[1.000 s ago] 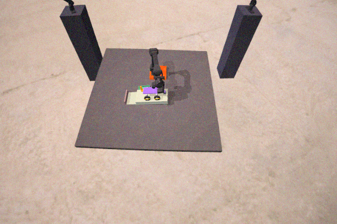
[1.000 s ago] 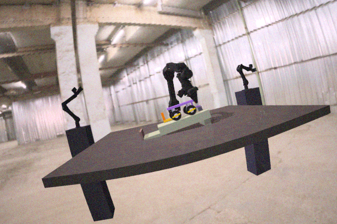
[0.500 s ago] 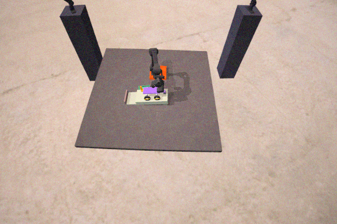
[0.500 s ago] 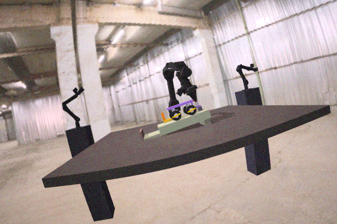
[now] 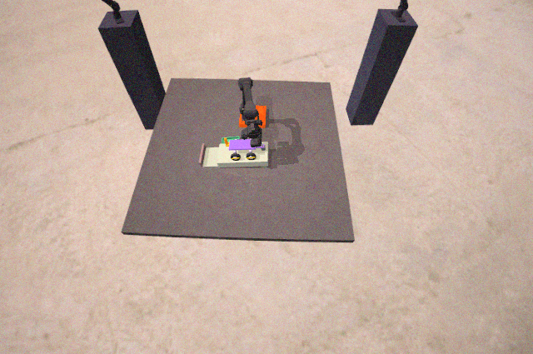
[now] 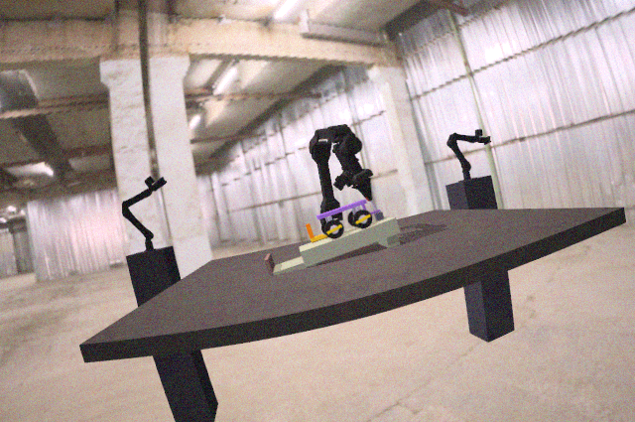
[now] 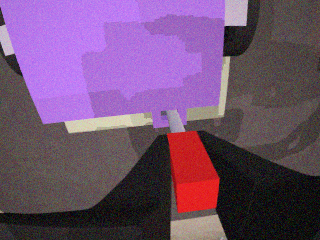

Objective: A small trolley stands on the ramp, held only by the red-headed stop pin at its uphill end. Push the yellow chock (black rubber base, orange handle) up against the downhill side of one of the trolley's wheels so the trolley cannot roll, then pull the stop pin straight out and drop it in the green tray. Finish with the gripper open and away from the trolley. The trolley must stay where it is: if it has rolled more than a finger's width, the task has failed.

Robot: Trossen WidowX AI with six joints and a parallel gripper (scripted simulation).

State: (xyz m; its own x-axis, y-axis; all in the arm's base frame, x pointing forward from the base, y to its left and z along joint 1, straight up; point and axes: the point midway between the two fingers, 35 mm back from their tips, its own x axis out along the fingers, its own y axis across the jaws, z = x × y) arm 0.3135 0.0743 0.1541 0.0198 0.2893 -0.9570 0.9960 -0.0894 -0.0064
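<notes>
The yellow chock is 60 mm behind my gripper tip, 190 mm to the right of it and 70 mm below it. Also, from my gripper tip: purple trolley: 10 mm ahead, 100 mm to the right, 40 mm below; brown bar: 10 mm behind, 370 mm to the right, 130 mm below; red-headed stop pin: right at my gripper tip.
</notes>
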